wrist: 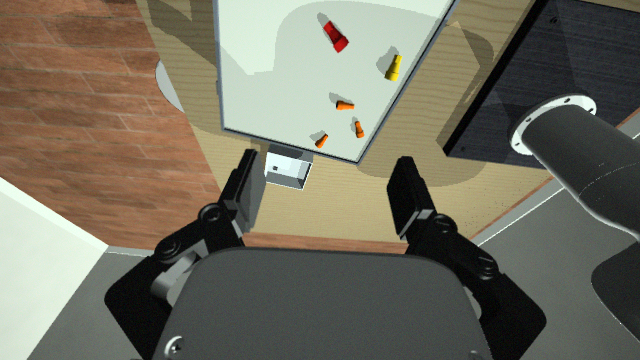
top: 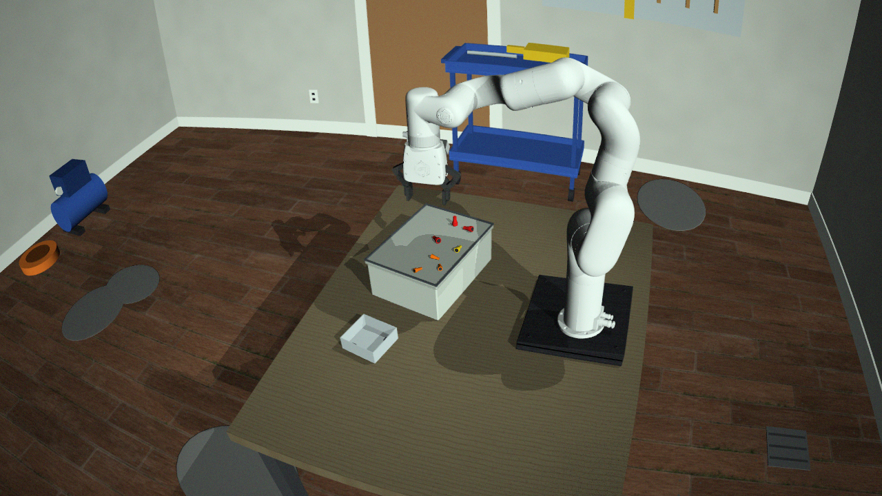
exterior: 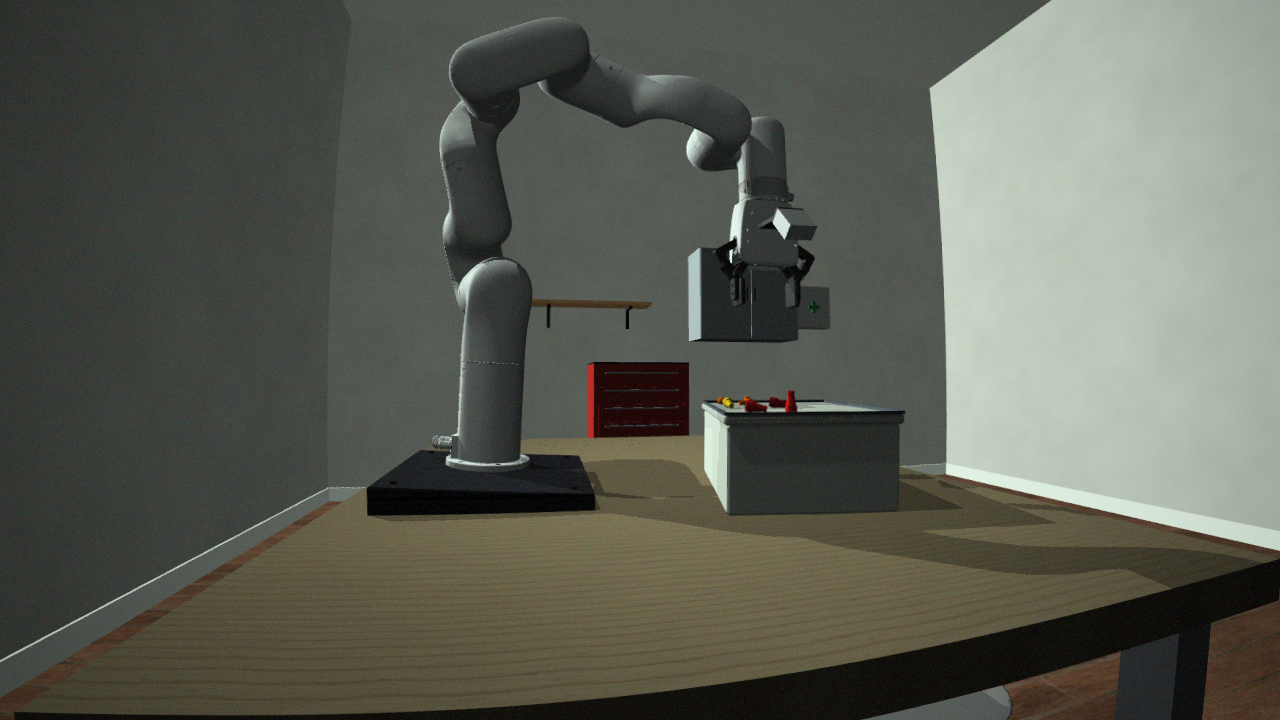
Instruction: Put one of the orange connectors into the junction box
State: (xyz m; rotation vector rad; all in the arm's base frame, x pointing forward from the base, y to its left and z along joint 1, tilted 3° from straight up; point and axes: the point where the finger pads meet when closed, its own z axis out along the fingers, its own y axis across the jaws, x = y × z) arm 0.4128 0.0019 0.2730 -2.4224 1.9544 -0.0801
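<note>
My hand is 16 cm above the orange connector, 9 cm to the right of it and 1 cm past it. Also, from my hand: red connector (15 cm below, 13 cm to the right); then steel junction box (28 cm below, 27 cm to the left, 3 cm ahead); then tool case (20 cm below, 3 cm to the right, 2 cm ahead).
</note>
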